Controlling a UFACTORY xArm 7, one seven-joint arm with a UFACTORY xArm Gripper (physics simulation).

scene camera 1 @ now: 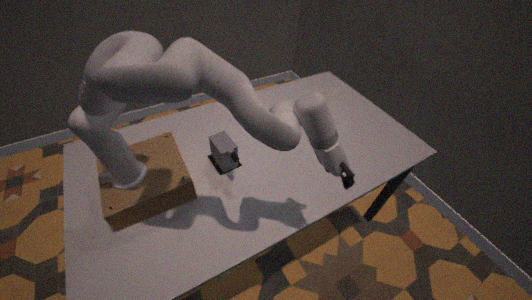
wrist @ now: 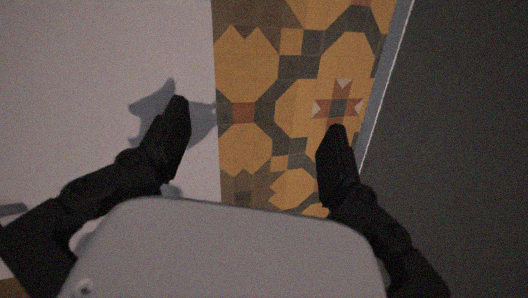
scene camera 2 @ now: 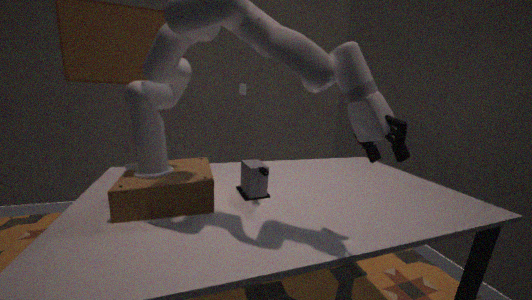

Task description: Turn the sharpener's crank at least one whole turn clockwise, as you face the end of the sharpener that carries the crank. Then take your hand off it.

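Seen in the pictures: gripper, fingertip midpoint: [scene camera 1: 340, 177] [wrist: 257, 126] [scene camera 2: 389, 160]; arm's base at its link origin: [scene camera 1: 129, 175] [scene camera 2: 154, 172].
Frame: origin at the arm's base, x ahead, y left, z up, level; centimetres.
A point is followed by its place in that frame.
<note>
The sharpener [scene camera 1: 223, 147] @(x 35.6, y -3.4, z 2.2 cm) [scene camera 2: 254, 179] @(x 35.2, y -6.3, z -2.2 cm) is a small grey box upright on a dark base plate, on the table near the arm's wooden mounting block. A small dark part [scene camera 1: 235, 156] @(x 37.7, y -10.8, z 3.3 cm) [scene camera 2: 263, 171] @(x 36.9, y -11.7, z 2.8 cm), seemingly the crank, shows on its side facing the gripper's side of the table; its exact shape and angle are too small to tell. The sharpener does not show in the wrist view. My gripper [scene camera 1: 346, 181] @(x 59.3, y -41.9, z 15.1 cm) [scene camera 2: 387, 159] @(x 59.3, y -41.9, z 15.1 cm) [wrist: 257, 126] @(x 59.3, y -41.9, z 15.1 cm) is open, its two black fingers wide apart with nothing between them. It hangs above the table's edge, well to the right of the sharpener and higher than it in scene camera 2.
The arm stands on a wooden block [scene camera 1: 155, 210] @(x 4.5, y -13.6, z -7.4 cm) [scene camera 2: 160, 202] @(x 3.6, y -13.6, z -5.1 cm) at the left of the grey table [scene camera 1: 115, 265] @(x -11.6, y -26.0, z -10.6 cm) [scene camera 2: 210, 270] @(x 17.2, y -38.8, z -10.6 cm) [wrist: 75, 60] @(x 59.1, y -23.7, z -10.6 cm). The arm's upper links arch above the sharpener. The table's edge and patterned floor [wrist: 245, 65] show below the fingers.
</note>
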